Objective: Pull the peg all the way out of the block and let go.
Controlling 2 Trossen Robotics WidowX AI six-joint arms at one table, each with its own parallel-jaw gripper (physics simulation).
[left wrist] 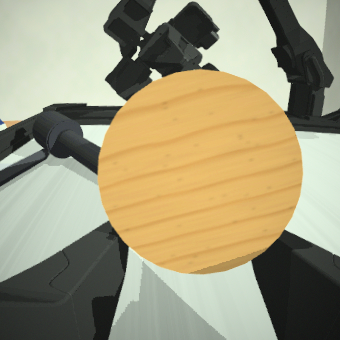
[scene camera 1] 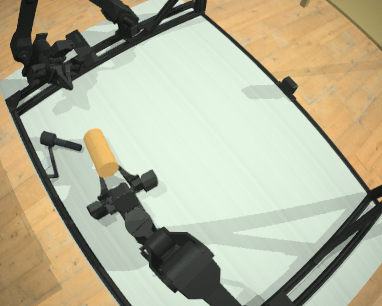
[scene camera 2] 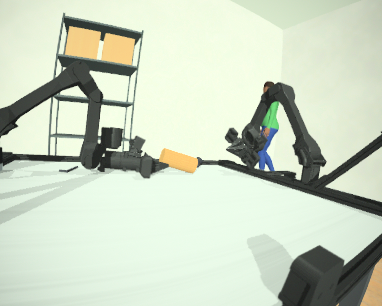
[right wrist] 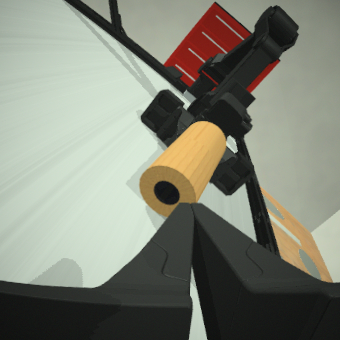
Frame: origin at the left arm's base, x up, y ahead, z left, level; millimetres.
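Seen in the pictures: left gripper, fingertip midpoint: [left wrist: 189, 227] [scene camera 1: 107, 167] [scene camera 2: 166, 164]; right gripper, fingertip midpoint: [left wrist: 183, 61] [scene camera 1: 72, 89] [scene camera 2: 226, 149] [right wrist: 188, 213]; left arm's base, origin of the base link: [right wrist: 194, 94]; right arm's base, origin of the base link: [left wrist: 302, 115] [scene camera 1: 127, 31] [scene camera 2: 308, 183].
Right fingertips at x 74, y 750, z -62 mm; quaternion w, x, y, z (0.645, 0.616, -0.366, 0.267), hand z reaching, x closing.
Observation:
Offsets run from my right fingertips to a thing's top centre. "*": to the spot under its first point.
The peg @(dx -51, dy -69, dz +108 mm) [scene camera 1: 64, 143] [left wrist: 82, 147], dark with a thick head and thinner shaft, lies apart from the block near the table's left edge in scene camera 1. The block @(dx -10, dy -181, dz +38 mm) [scene camera 1: 101, 152] [scene camera 2: 179, 160] [left wrist: 200, 170] [right wrist: 192, 160] is a light wooden cylinder. Its bore @(* dx -73, dy -138, dz +30 mm) [right wrist: 166, 192] looks dark inside in the right wrist view, with no peg sticking out. My left gripper [scene camera 1: 111, 173] [scene camera 2: 161, 165] is shut on the block's end and holds it slightly tilted. My right gripper [scene camera 1: 66, 84] [scene camera 2: 229, 148] [right wrist: 188, 213] is shut and empty, apart from block and peg.
An L-shaped dark rod @(dx -66, dy -92, dz +167 mm) [scene camera 1: 53, 162] [left wrist: 25, 167] lies beside the peg's head. A black frame [scene camera 1: 59, 218] runs along the table's edge. A dark camera mount @(* dx -50, dy -366, dz -505 mm) [scene camera 1: 288, 86] [scene camera 2: 312, 275] stands at the opposite edge.

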